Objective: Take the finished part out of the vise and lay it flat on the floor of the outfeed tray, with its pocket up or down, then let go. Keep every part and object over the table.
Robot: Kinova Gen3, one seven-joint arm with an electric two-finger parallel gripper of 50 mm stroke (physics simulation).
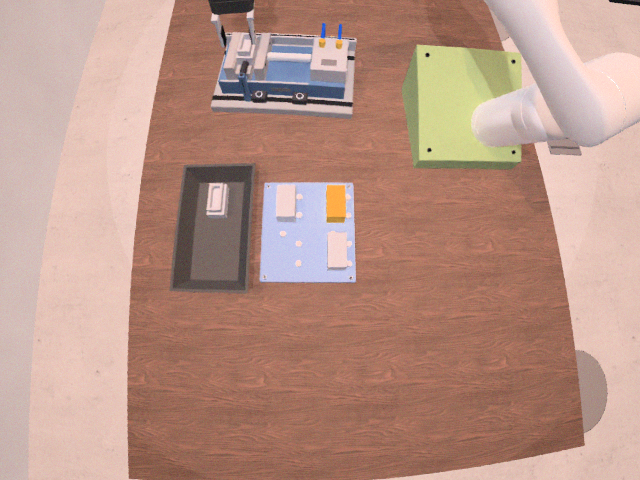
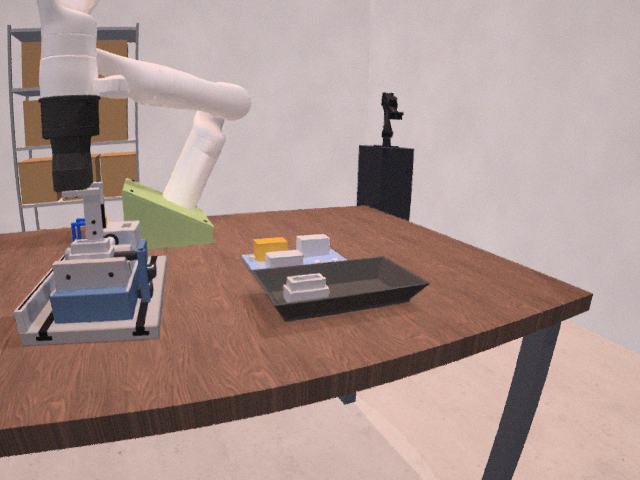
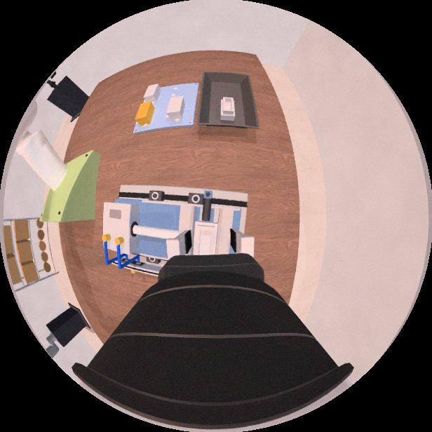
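The finished part, pale with a rectangular pocket facing up, sits between the jaws of the blue and grey vise. My gripper is open and empty, pointing down. Its fingers stand on either side of the part, near its top; whether either touches it cannot be told. The dark outfeed tray holds another pale part, pocket up, near its vise-side end.
A blue lever stands at the vise's tray side. Blue nozzles rise from its other block. A light-blue plate beside the tray bears an orange block and two white blocks. The arm's green base stands farther right.
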